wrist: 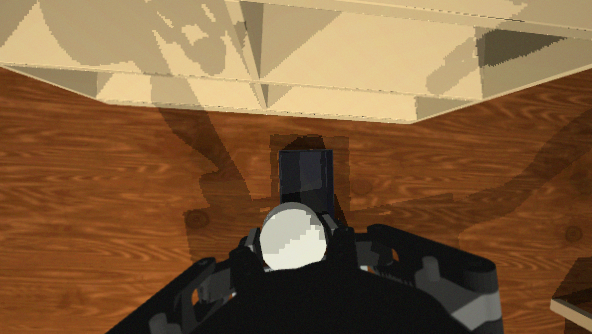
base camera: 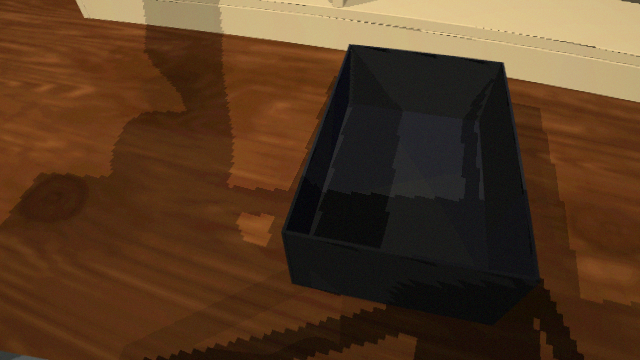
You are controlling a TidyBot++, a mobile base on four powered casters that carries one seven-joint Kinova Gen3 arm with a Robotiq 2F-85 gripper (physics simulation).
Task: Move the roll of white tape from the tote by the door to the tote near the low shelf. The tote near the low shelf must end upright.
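Frame: origin at the arm's base, x ahead, y right, z down, level; centimetres.
Seen in the pictures: gripper, between the fingertips: (wrist: 291, 233).
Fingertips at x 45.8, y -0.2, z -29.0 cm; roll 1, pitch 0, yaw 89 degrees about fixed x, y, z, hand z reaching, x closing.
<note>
Offsets run from my fingertips to a thing's middle. "spot": to the spot under its first point. Level surfaces: height alone.
A dark, open-topped tote @(dx -5.6, dy +7.8, dz +63.7 cm) (base camera: 430, 155) (wrist: 306, 172) stands upright on the wooden floor in front of the low shelf; its visible inside holds no object. In the wrist view its near end is hidden behind the held roll. The roll of white tape @(dx -0.2, dy +0.0, dz -0.1 cm) (wrist: 293, 239) is between the fingers of my gripper (wrist: 291, 233), which is shut on it. The roll hangs above the near end of the tote as the wrist view looks down; its exact height is unclear. The gripper and the roll do not show in the base camera view. The tote by the door does not show in either view.
The cream low shelf (base camera: 300, 35) (wrist: 340, 111) stands just beyond the tote's far end, close to it. A pale edge of another piece @(spot: dx -78.5, dy +112.5, dz +61.2 cm) (wrist: 572, 314) shows at the lower right of the wrist view. Shadows of the arm fall across the wooden floor @(dz +68.7 cm) (base camera: 260, 150) and the shelf.
</note>
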